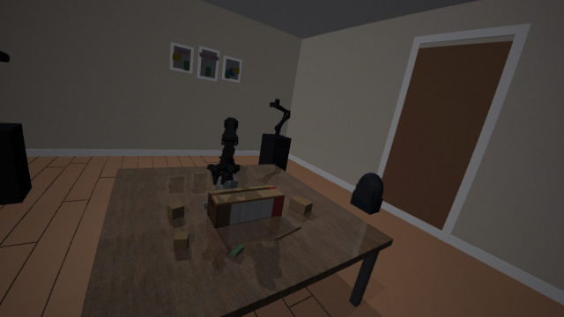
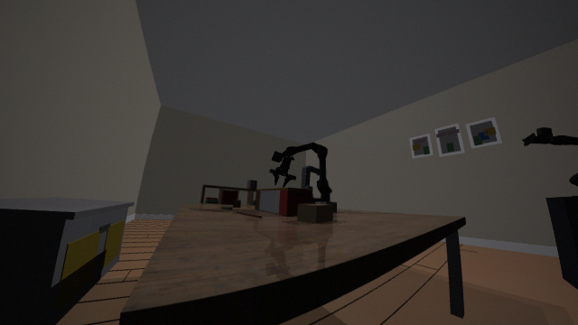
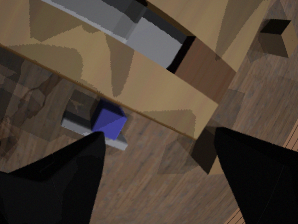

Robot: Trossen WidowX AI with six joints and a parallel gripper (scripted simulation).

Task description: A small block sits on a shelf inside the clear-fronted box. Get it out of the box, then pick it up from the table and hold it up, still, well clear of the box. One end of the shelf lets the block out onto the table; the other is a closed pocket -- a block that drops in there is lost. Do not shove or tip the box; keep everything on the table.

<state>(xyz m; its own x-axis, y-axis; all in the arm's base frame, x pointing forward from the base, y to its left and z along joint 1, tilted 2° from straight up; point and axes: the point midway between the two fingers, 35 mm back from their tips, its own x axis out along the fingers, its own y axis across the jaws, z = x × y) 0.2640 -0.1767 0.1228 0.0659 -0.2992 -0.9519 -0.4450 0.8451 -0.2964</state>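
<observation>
Right now the blue block is 14 cm below my gripper tip, 5 cm behind it and 1 cm to the right of it. The rest, counted from my gripper tip: box: 14 cm to the left, 9 cm below, 5 cm ahead; then green piece: 33 cm ahead, 15 cm below, 4 cm to the right; then thin stick: 33 cm ahead, 24 cm to the left, 15 cm below.
</observation>
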